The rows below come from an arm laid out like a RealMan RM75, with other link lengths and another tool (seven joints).
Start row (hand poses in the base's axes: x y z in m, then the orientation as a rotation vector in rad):
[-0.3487, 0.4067, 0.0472, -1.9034, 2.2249, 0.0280]
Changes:
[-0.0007, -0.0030, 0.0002, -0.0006, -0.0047, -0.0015]
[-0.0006, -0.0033, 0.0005, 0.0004, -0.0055, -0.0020]
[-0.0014, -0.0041, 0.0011, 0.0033, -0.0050, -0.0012]
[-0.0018, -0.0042, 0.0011, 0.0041, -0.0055, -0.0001]
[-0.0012, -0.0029, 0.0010, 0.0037, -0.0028, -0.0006]
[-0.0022, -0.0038, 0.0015, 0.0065, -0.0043, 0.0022]
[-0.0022, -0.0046, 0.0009, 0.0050, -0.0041, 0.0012]
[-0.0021, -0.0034, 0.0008, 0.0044, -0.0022, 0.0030]
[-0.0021, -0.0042, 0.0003, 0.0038, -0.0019, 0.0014]
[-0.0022, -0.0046, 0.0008, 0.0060, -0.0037, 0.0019]
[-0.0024, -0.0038, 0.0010, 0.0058, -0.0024, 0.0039]
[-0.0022, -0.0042, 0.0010, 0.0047, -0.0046, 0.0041]
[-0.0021, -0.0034, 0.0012, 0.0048, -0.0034, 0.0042]
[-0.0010, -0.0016, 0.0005, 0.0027, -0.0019, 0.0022]
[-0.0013, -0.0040, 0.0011, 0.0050, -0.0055, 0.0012]
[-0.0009, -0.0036, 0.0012, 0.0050, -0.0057, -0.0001]
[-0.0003, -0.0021, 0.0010, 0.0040, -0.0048, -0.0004]
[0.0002, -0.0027, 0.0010, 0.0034, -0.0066, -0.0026]
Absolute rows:
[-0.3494, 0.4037, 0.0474, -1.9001, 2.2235, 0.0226]
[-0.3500, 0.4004, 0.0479, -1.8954, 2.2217, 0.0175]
[-0.3514, 0.3963, 0.0490, -1.8903, 2.2182, 0.0162]
[-0.3532, 0.3921, 0.0501, -1.8858, 2.2130, 0.0155]
[-0.3544, 0.3892, 0.0511, -1.8821, 2.2102, 0.0168]
[-0.3566, 0.3854, 0.0526, -1.8794, 2.2026, 0.0203]
[-0.3588, 0.3808, 0.0535, -1.8765, 2.1967, 0.0221]
[-0.3609, 0.3774, 0.0543, -1.8766, 2.1906, 0.0254]
[-0.3630, 0.3732, 0.0546, -1.8754, 2.1865, 0.0280]
[-0.3652, 0.3686, 0.0554, -1.8729, 2.1798, 0.0314]
[-0.3676, 0.3648, 0.0564, -1.8731, 2.1722, 0.0362]
[-0.3698, 0.3606, 0.0574, -1.8733, 2.1634, 0.0377]
[-0.3719, 0.3572, 0.0586, -1.8740, 2.1553, 0.0405]
[-0.3729, 0.3556, 0.0591, -1.8742, 2.1509, 0.0420]
[-0.3742, 0.3516, 0.0602, -1.8707, 2.1441, 0.0424]
[-0.3751, 0.3480, 0.0614, -1.8657, 2.1384, 0.0423]
[-0.3754, 0.3459, 0.0624, -1.8613, 2.1340, 0.0419]
[-0.3752, 0.3432, 0.0634, -1.8542, 2.1306, 0.0387]

